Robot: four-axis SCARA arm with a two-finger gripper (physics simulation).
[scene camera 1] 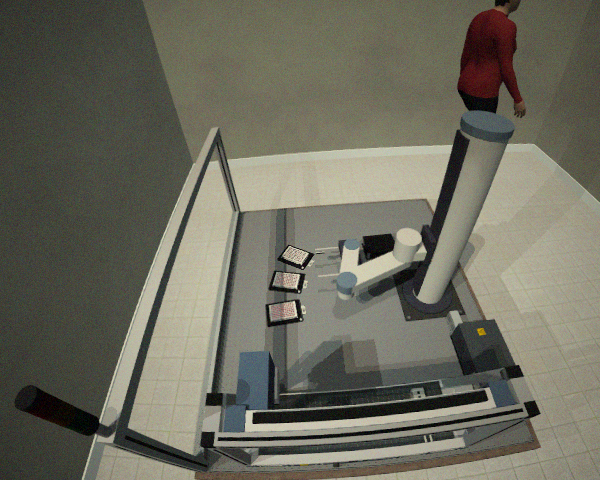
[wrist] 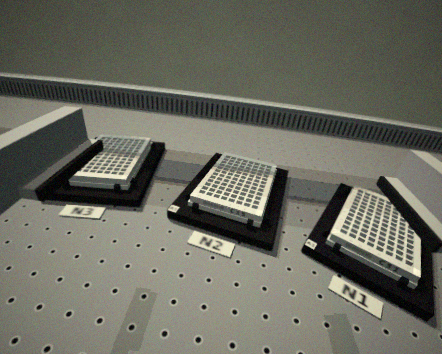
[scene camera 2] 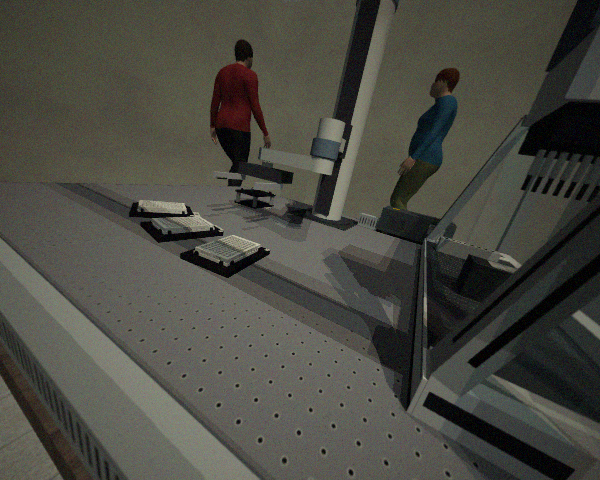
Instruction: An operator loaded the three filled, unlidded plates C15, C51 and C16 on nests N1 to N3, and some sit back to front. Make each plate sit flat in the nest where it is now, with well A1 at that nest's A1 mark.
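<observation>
Three white plates sit in black nests and look flat. In the wrist view, plate C51 (wrist: 377,230) is in nest N1 (wrist: 345,267) at right, and plate C15 (wrist: 235,185) is in nest N2 (wrist: 222,230) in the middle. Both labels face the camera, and an A1 tag shows at each nest's near left corner. A third plate (wrist: 112,162) (scene camera 1: 283,311) (scene camera 2: 228,249) is in nest N3 (wrist: 156,160) at left. No label is readable on it, and the N3 A1 tag does not show. My gripper (scene camera 1: 318,262) (wrist: 242,146) is open and empty, beside nests N1 and N2 in scene camera 1.
A black stand on posts (scene camera 2: 255,202) is near the arm. A blue block (scene camera 1: 255,375), a dark grey box (scene camera 1: 478,345) and a framed enclosure (scene camera 1: 370,425) stand along the table's lower side in scene camera 1. Two people (scene camera 2: 235,100) (scene camera 2: 434,125) stand behind the table.
</observation>
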